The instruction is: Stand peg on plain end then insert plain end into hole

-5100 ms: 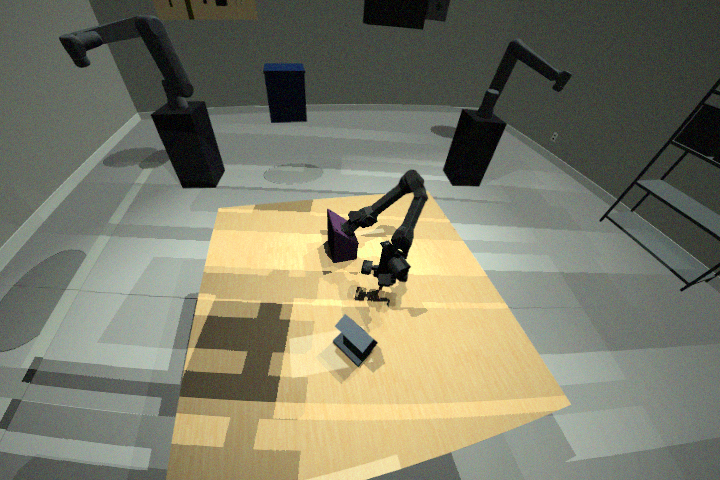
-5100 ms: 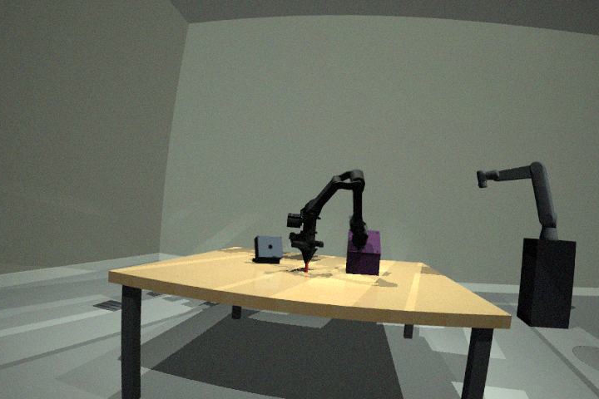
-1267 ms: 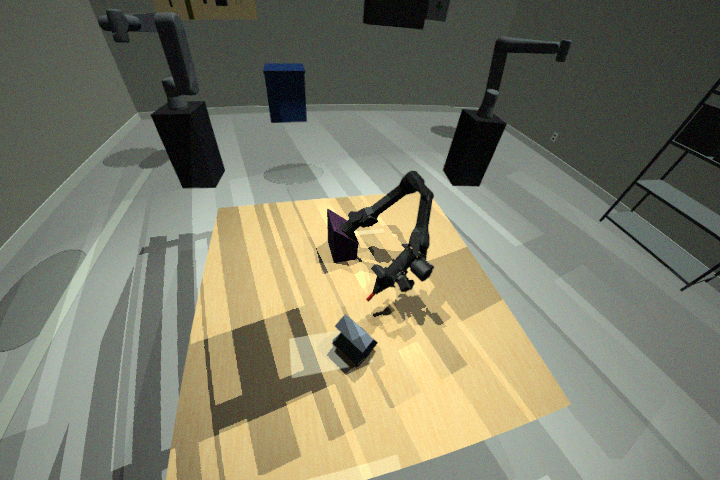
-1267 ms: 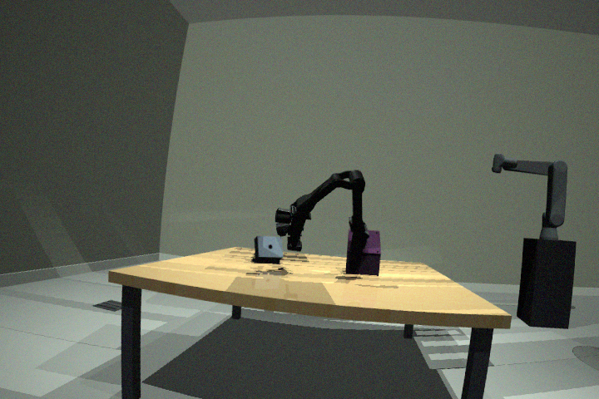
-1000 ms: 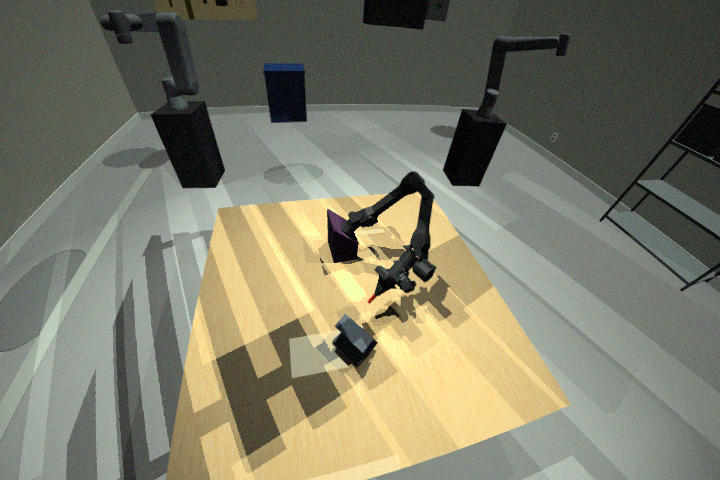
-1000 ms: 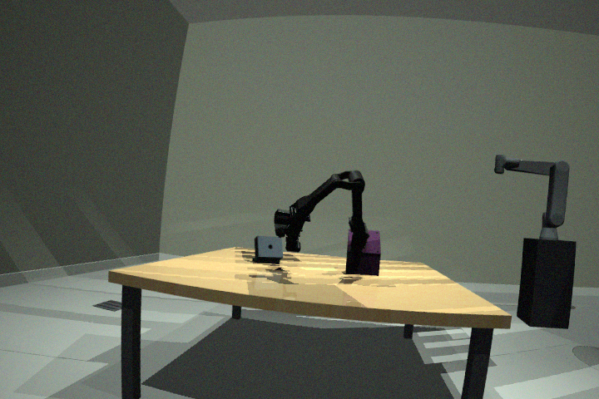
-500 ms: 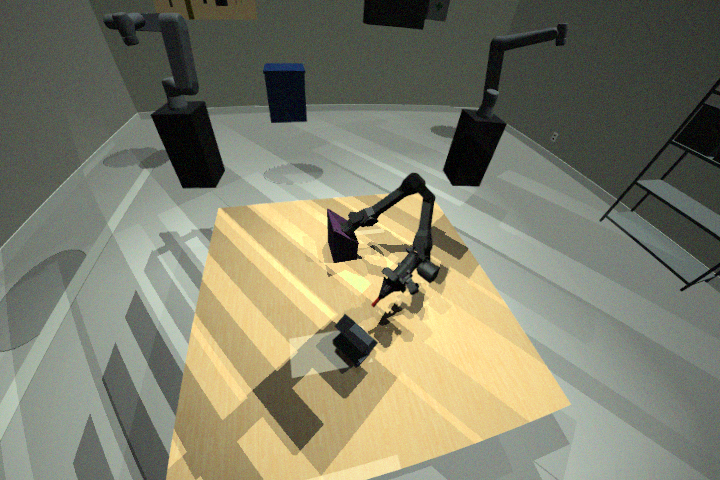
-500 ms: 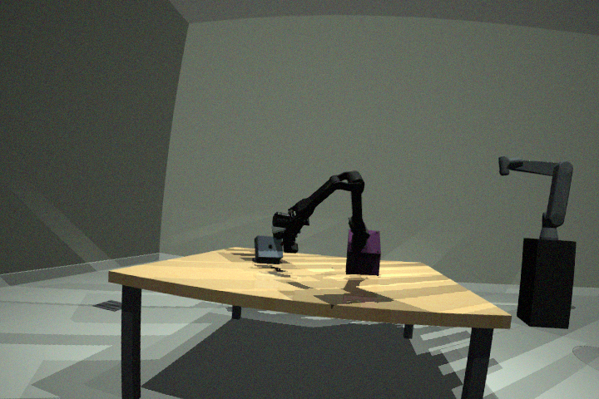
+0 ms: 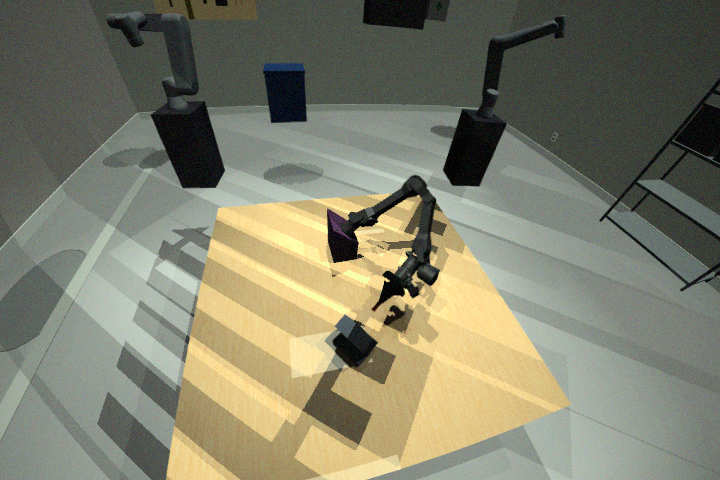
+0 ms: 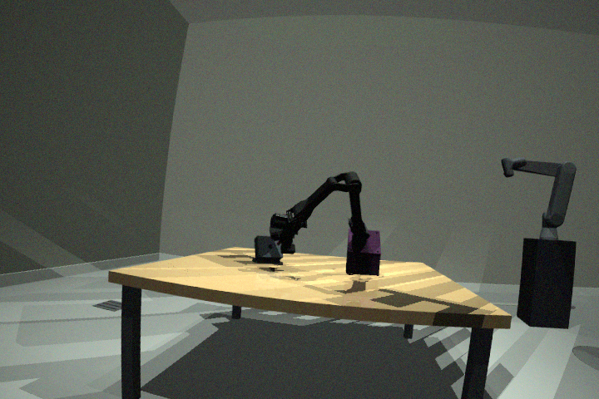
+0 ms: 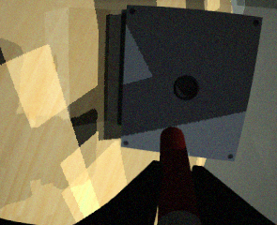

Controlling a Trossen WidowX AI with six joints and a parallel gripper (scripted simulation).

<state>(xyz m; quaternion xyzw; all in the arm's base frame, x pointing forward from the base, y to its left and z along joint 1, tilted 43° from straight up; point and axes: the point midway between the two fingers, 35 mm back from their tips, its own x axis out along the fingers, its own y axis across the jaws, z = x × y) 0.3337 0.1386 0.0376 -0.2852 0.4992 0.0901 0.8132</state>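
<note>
The grey sloped panel lies 100 mm ahead of my gripper tip, 90 mm to the right of it and 50 mm below it. The rest, counted from my gripper tip: red peg: 10 mm to the left, 10 mm behind, 10 mm above.
</note>
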